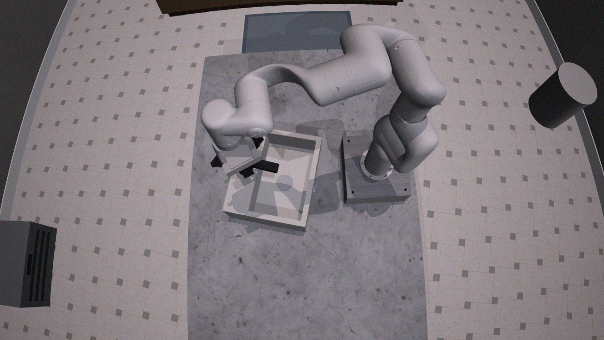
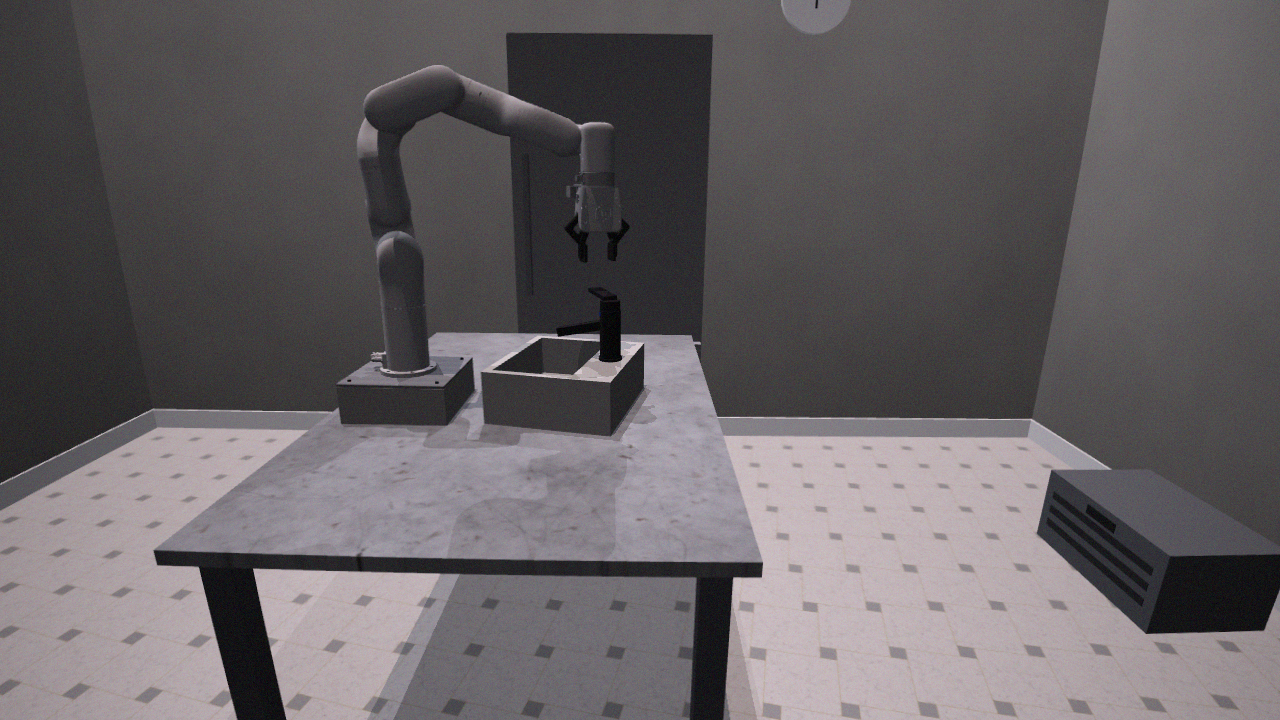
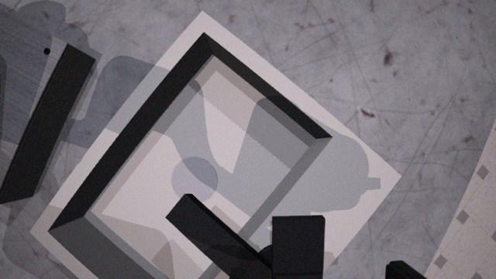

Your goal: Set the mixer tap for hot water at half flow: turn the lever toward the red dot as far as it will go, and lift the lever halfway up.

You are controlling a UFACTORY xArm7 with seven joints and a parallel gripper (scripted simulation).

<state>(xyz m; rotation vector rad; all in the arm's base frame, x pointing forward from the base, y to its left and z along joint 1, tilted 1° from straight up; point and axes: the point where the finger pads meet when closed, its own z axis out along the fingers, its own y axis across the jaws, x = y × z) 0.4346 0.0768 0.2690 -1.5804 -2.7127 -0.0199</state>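
My hand is 1 cm short of the lever, 2 cm to the left of it and 9 cm above it. The rest, counted from my hand: black mixer tap (2 cm ahead, 4 cm to the right, 13 cm below); then grey sink block (8 cm behind, 3 cm to the right, 32 cm below).
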